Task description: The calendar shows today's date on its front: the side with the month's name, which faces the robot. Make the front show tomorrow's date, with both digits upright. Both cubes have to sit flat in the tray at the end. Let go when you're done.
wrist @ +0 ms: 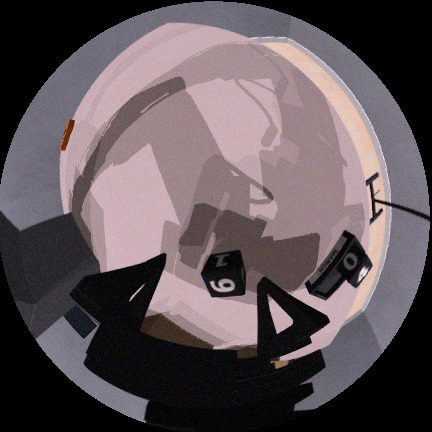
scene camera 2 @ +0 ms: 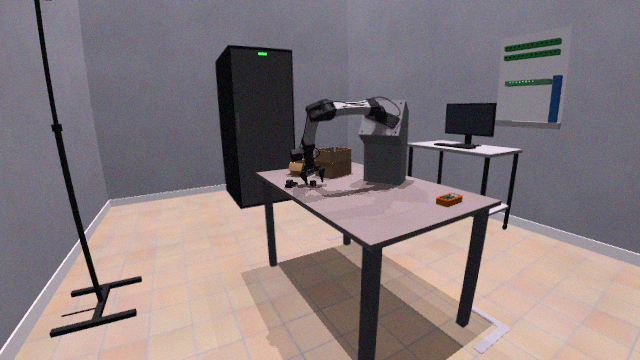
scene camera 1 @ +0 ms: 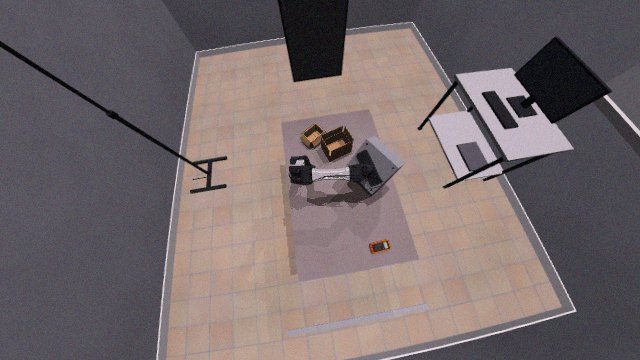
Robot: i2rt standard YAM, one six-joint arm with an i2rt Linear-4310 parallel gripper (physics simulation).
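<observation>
The loose black cube (wrist: 225, 274) (scene camera 2: 313, 183) rests on the table; in the wrist view a 6 or 9 shows on one face and a 1 or 7 on another. My gripper (wrist: 215, 272) (scene camera 2: 313, 181) is open above it, with a fingertip to each side and a gap to the cube. The calendar tray (wrist: 328, 262) lies to the right in the wrist view, with MARCH on its front strip. A second black cube (wrist: 355, 260) is at one end of the tray, showing 0 and 4; the other end holds no cube. Whether that cube sits flat is unclear.
A large open cardboard box (scene camera 2: 337, 165) and a smaller one (scene camera 2: 296, 168) stand on the table (scene camera 2: 380, 220) behind the gripper. An orange-framed meter (scene camera 1: 379, 246) (scene camera 2: 449, 199) (wrist: 67, 135) lies far off near the other end. The arm's grey pedestal (scene camera 2: 384, 160) stands on the table too.
</observation>
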